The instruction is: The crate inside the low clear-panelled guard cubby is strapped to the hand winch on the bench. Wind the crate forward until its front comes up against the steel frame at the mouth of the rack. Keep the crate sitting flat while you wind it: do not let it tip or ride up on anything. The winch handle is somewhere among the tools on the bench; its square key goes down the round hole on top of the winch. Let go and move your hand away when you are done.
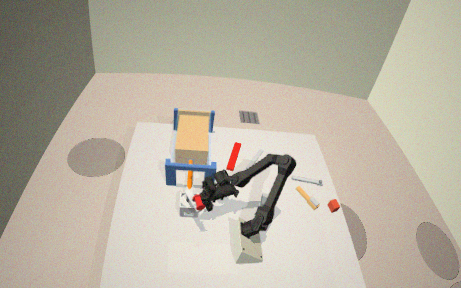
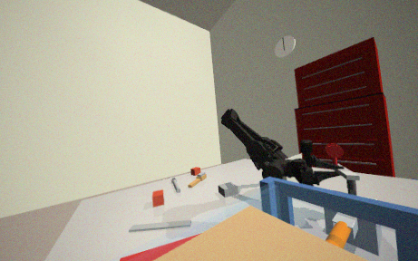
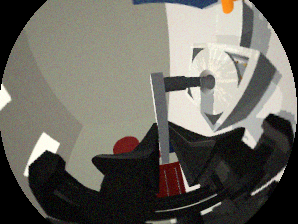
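The red knob lies 40 mm behind my gripper tip, 40 mm above it and 30 mm to the right of it. Round my gripper tip: blue frame: 210 mm ahead, 50 mm below, 30 mm to the left; grey winch: 120 mm below, 30 mm ahead, 10 mm to the left; winch handle: 10 mm to the right, 10 mm behind, 10 mm above.
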